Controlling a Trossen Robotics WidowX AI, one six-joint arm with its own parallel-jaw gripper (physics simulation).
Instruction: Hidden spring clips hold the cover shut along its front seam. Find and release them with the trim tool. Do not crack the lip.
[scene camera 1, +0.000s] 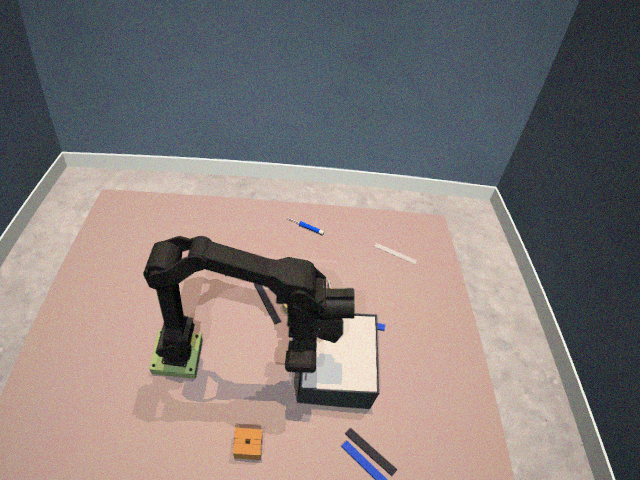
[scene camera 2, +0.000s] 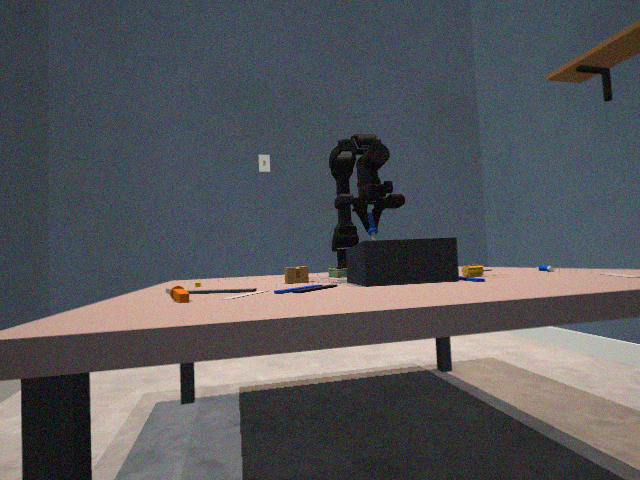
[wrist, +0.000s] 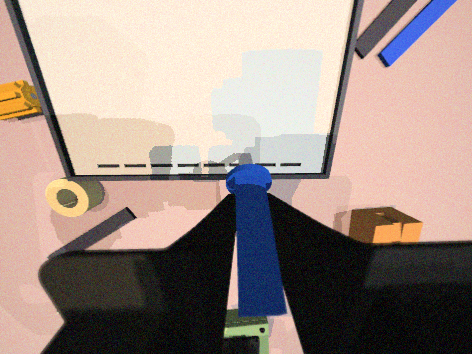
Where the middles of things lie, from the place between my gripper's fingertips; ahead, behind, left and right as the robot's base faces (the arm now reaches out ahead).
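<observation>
My gripper is 5 cm above the cover (scene camera 1: 350, 364), 9 cm short of it and 3 cm to the right of it. The blue trim tool (wrist: 260, 291) is 1 cm above my hand, and the orange-brown block (scene camera 1: 247, 445) is 11 cm below my hand, 11 cm behind it and 20 cm to the right of it.
</observation>
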